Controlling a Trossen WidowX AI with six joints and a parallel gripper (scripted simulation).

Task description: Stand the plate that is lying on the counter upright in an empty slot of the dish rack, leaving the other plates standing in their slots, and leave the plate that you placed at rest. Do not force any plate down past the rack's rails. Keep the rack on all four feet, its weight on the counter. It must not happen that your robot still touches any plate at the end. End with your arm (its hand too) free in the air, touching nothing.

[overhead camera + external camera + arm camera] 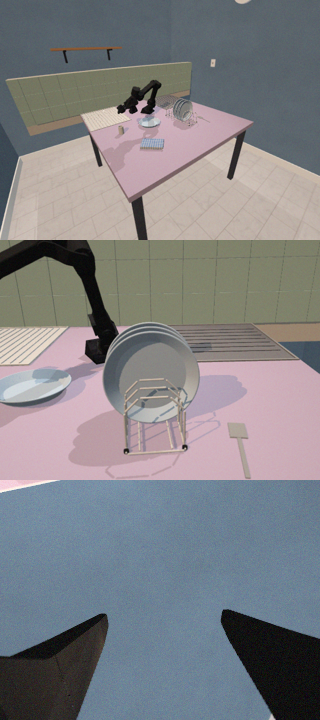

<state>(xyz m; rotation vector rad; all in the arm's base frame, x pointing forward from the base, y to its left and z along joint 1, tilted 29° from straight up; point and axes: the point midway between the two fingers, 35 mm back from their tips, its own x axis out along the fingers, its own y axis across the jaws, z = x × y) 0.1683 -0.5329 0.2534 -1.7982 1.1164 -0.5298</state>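
Now: hand 120 mm past the small cup, 10 mm to the right of it and 240 mm above it. The rest, counted from my hand: white slatted mat 560 mm behind, 70 mm to the left, 250 mm below; then spatula 240 mm ahead, 730 mm to the left, 260 mm below; then grey drain mat 430 mm behind, 930 mm to the left, 260 mm below.
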